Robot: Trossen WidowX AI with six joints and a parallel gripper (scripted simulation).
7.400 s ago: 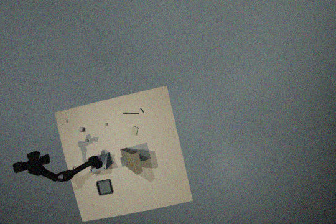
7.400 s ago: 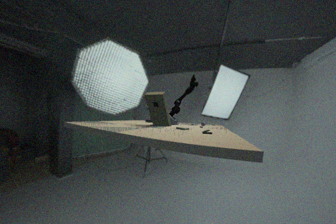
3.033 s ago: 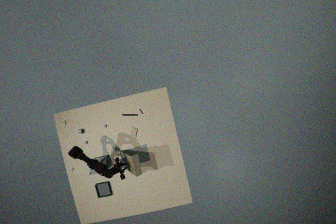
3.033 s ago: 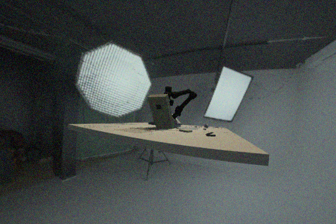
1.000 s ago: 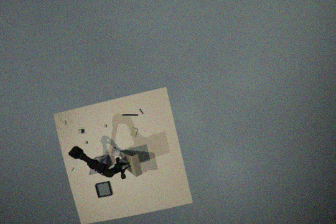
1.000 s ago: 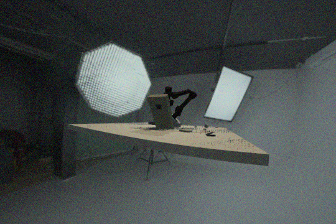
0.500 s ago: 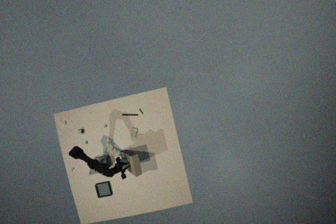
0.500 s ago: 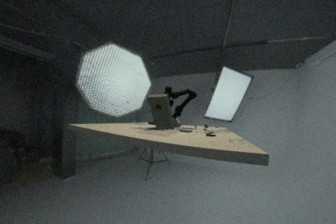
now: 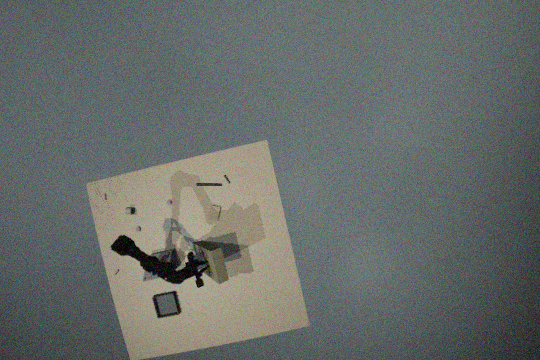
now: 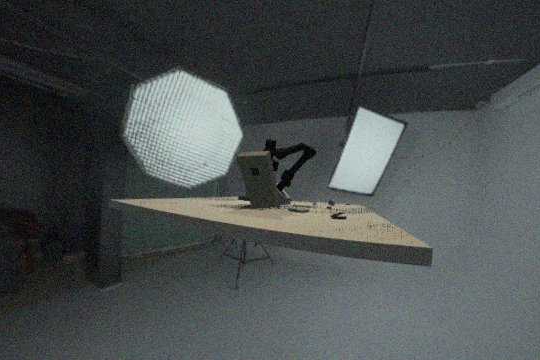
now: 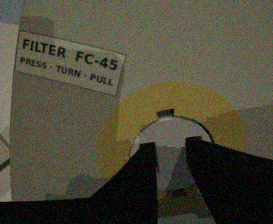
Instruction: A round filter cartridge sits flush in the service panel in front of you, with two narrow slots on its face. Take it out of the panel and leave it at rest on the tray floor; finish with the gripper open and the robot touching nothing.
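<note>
The round pale filter cartridge lies 10 mm ahead of my gripper tip and 10 mm below it. The rest, counted from my gripper tip: pale block 60 mm ahead, 250 mm to the left, 220 mm below; service panel 40 mm behind, 80 mm below; square grey tray 480 mm behind, 220 mm to the right, 220 mm below.
</note>
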